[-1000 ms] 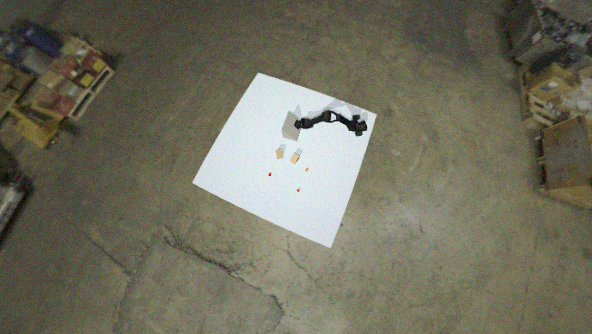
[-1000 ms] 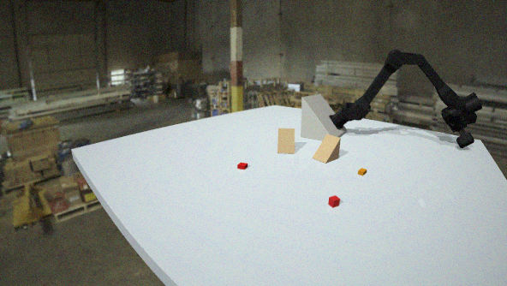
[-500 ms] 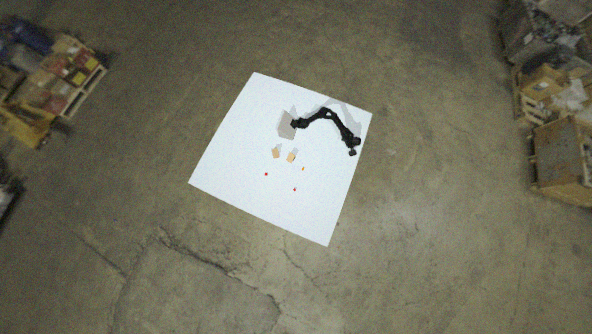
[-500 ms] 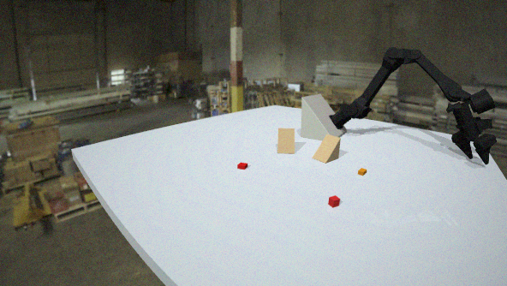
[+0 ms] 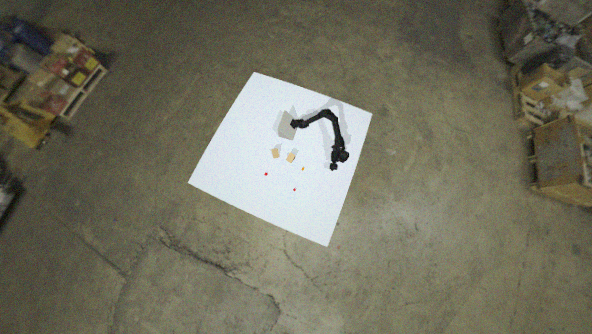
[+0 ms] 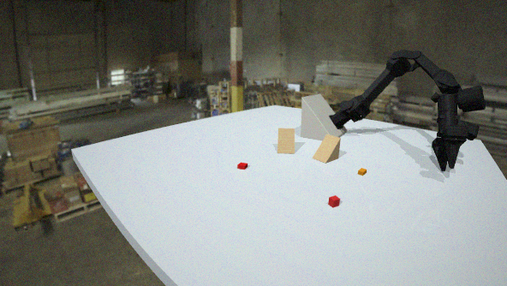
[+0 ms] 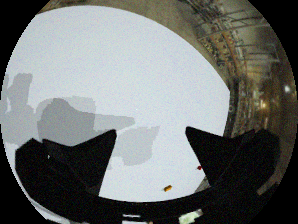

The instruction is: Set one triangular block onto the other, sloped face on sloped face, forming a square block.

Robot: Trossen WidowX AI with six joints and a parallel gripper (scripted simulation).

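Right now my gripper tip is 10 cm short of the orange cube, 23 cm to the left of it and 2 cm above it. Round my gripper tip: tan triangular block: 4 cm ahead, 35 cm to the right, 1 cm below.
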